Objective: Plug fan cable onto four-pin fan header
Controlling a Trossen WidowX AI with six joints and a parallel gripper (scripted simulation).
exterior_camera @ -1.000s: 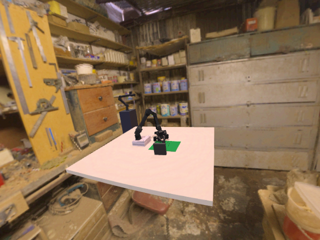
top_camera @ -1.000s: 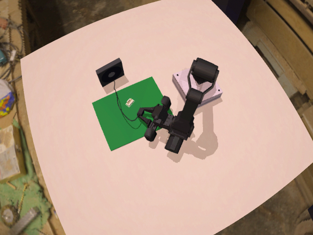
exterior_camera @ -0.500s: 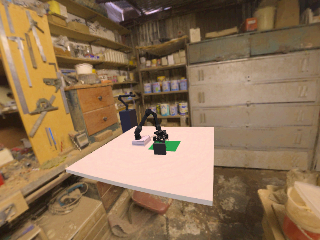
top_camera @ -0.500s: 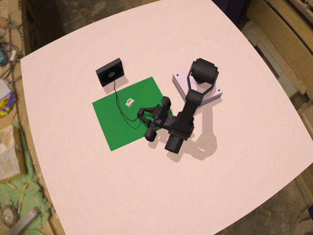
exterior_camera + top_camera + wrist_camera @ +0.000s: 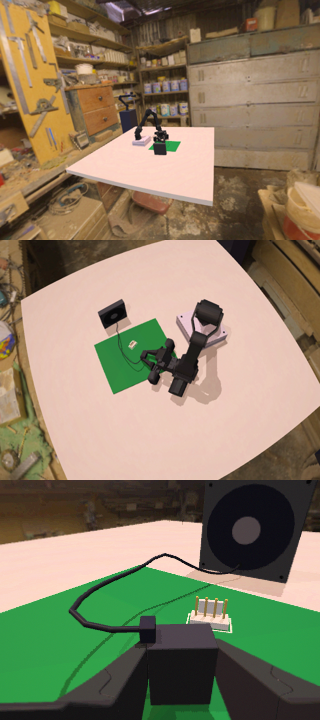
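Now: the dark plug 10 mm below my gripper tip. From my gripper tip the other things lie so: green board: 50 mm below, 30 mm to the right, 30 mm ahead; black fan: 220 mm to the right, 40 mm ahead, 30 mm above; white four-pin header: 70 mm to the right, 30 mm below, 20 mm ahead.
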